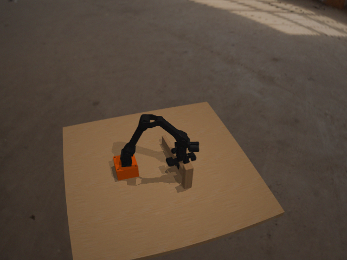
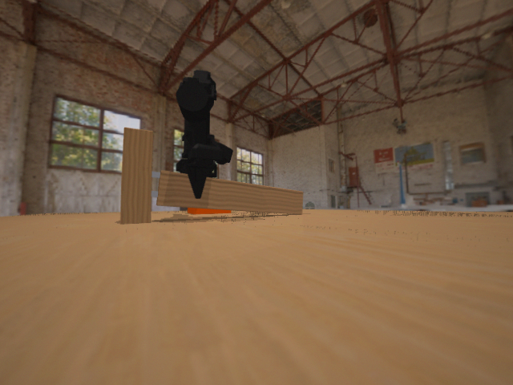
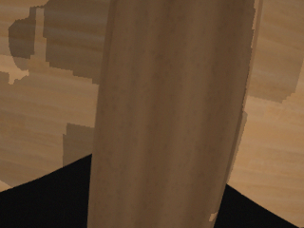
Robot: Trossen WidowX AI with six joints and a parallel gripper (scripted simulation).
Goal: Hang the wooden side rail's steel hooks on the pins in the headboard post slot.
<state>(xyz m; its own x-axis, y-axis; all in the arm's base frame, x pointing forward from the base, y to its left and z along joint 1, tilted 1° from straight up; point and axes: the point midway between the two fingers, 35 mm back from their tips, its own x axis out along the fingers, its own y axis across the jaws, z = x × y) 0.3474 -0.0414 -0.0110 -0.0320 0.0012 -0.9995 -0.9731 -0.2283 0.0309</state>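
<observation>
My gripper tip is now 2 cm short of the headboard post, 11 cm to the left of it and 4 cm below it.
</observation>
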